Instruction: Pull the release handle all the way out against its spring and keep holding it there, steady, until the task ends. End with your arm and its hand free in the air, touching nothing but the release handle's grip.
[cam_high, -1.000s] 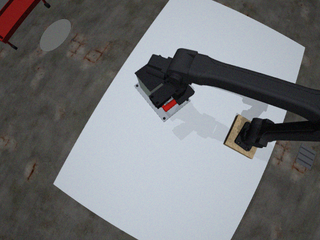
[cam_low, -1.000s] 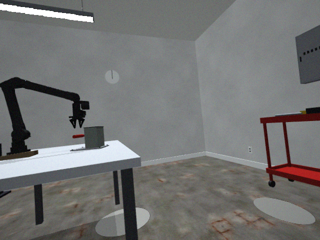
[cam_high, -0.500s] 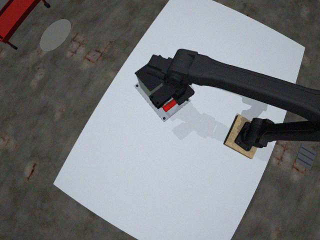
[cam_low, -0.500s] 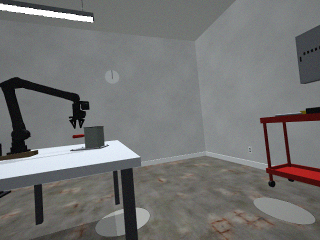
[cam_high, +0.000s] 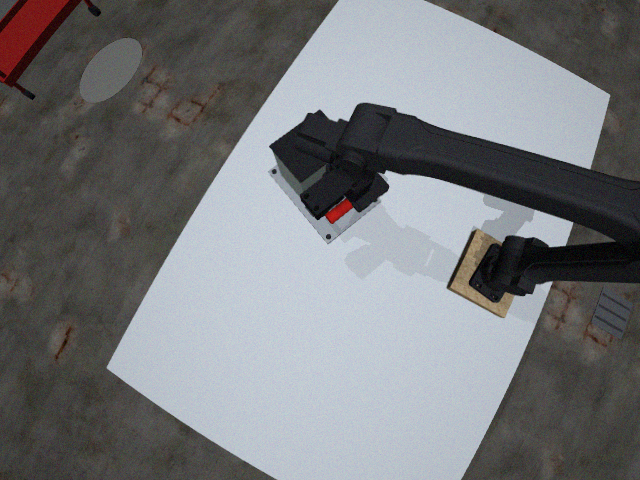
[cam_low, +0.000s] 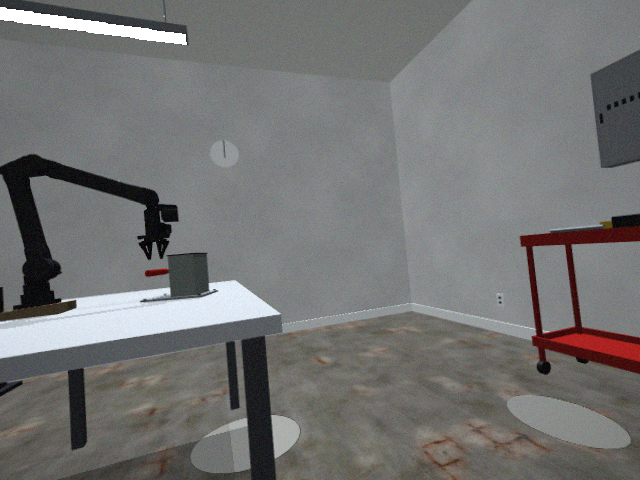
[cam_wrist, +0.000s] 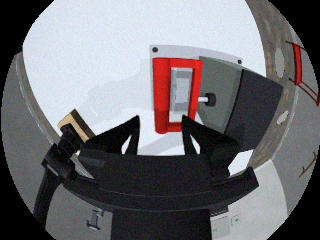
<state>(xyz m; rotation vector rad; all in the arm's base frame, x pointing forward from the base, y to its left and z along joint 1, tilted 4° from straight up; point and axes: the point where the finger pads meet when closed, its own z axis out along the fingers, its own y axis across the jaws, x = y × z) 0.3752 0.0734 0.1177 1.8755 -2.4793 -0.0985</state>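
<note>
Right now the release handle is 6 cm below my hand, 5 cm ahead of it and 1 cm to the right of it. From my hand the other things lie so: baseplate: 16 cm below, 9 cm ahead, 3 cm to the right.
</note>
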